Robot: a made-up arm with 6 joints. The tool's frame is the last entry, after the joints. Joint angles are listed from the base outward. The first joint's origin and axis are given. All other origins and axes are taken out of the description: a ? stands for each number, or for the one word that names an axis. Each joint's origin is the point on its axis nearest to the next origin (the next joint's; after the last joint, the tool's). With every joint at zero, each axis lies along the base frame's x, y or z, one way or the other. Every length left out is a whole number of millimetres.
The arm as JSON. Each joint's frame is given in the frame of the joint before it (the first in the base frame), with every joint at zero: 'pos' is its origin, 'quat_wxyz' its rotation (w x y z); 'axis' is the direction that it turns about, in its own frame. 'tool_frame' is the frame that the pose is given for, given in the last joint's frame.
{
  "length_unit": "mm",
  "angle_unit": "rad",
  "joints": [
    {
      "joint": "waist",
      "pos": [
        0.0,
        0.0,
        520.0
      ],
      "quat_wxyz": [
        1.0,
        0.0,
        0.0,
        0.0
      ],
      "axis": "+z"
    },
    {
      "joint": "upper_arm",
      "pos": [
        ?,
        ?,
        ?
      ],
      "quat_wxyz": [
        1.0,
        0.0,
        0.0,
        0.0
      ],
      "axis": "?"
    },
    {
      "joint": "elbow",
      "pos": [
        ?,
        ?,
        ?
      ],
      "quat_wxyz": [
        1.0,
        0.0,
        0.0,
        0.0
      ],
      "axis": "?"
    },
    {
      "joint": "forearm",
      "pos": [
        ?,
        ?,
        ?
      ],
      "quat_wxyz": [
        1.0,
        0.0,
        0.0,
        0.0
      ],
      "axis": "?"
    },
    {
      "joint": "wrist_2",
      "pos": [
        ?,
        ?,
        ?
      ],
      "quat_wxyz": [
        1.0,
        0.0,
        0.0,
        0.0
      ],
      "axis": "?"
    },
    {
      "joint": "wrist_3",
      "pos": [
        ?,
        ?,
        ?
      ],
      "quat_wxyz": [
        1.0,
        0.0,
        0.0,
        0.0
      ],
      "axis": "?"
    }
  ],
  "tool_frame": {
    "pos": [
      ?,
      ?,
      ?
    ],
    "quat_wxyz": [
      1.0,
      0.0,
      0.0,
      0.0
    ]
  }
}
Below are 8 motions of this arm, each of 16 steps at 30 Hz.
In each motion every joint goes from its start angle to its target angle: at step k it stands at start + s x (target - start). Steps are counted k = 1, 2, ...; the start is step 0. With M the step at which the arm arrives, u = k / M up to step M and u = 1 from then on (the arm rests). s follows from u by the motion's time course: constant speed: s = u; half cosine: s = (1 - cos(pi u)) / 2; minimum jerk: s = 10 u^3 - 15 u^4 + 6 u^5.
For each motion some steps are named. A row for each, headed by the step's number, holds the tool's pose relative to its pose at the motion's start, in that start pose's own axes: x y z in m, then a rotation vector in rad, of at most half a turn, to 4 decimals.
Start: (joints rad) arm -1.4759 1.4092 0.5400 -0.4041 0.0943 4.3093
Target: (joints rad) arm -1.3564 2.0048 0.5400 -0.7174 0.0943 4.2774
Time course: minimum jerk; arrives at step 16
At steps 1, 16:
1: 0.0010 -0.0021 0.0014 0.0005 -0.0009 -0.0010
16: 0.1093 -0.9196 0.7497 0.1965 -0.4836 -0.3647

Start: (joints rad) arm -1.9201 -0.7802 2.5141 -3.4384 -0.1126 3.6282
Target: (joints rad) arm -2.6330 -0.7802 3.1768 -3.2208 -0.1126 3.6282
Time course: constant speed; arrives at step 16
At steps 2, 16:
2: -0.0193 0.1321 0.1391 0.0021 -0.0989 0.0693
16: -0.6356 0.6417 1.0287 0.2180 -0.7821 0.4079

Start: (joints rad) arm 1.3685 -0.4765 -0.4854 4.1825 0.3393 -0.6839
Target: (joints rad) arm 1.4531 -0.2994 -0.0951 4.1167 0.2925 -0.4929
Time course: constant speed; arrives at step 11
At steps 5, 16:
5: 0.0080 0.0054 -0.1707 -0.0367 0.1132 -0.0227
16: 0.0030 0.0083 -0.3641 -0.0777 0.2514 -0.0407

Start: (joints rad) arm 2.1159 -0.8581 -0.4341 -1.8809 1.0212 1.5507
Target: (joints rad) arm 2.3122 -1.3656 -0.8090 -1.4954 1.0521 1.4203
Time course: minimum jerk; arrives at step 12
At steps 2, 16:
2: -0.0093 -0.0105 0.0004 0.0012 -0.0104 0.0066
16: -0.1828 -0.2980 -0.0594 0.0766 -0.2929 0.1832

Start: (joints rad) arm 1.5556 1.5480 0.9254 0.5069 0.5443 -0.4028
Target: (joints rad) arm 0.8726 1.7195 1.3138 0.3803 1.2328 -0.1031
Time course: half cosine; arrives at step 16
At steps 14, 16:
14: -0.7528 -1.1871 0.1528 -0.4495 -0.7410 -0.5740
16: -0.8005 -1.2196 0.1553 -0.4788 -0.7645 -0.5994

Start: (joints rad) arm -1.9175 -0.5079 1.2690 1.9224 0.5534 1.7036
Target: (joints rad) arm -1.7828 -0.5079 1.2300 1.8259 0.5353 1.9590
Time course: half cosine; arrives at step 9
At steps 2, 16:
2: -0.0039 0.0077 0.0072 -0.0043 0.0088 0.0049
16: -0.0325 0.0606 0.0647 -0.0363 0.0696 0.0498

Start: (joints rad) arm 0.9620 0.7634 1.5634 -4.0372 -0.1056 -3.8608
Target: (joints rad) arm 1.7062 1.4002 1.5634 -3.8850 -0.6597 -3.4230
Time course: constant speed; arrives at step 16
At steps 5, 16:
5: -0.0920 -0.3946 -0.3618 -0.0430 0.0383 -0.0994
16: -0.8314 -0.8829 -1.3229 -0.2401 0.2760 -0.2227

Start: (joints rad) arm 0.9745 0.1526 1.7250 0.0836 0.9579 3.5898
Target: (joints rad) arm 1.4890 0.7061 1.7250 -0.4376 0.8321 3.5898
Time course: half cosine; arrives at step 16
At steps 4, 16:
4: -0.1321 -0.0504 0.0991 0.0937 -0.1412 0.0646
16: -0.9576 -0.6595 0.1705 0.6709 -0.9538 0.3885

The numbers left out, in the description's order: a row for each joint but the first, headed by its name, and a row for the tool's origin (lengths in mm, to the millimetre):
upper_arm: xyz 105.0 0.0 0.0, axis +y
elbow: xyz 0.0 0.0 887.0, axis -y
forearm: xyz 1066.0 0.0 158.0, axis -x
wrist_2: xyz 0.0 0.0 0.0, axis -y
wrist_3: xyz 249.0 0.0 0.0, axis -x
tool: xyz 0.0 0.0 0.0

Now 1 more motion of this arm.
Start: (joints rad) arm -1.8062 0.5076 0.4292 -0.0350 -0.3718 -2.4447
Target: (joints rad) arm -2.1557 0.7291 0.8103 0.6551 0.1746 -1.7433
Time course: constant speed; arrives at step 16
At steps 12, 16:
12: -0.0242 0.5130 0.1688 -0.9690 -0.0418 0.6045
16: -0.0669 0.6504 0.2368 -1.3173 -0.1253 0.7609

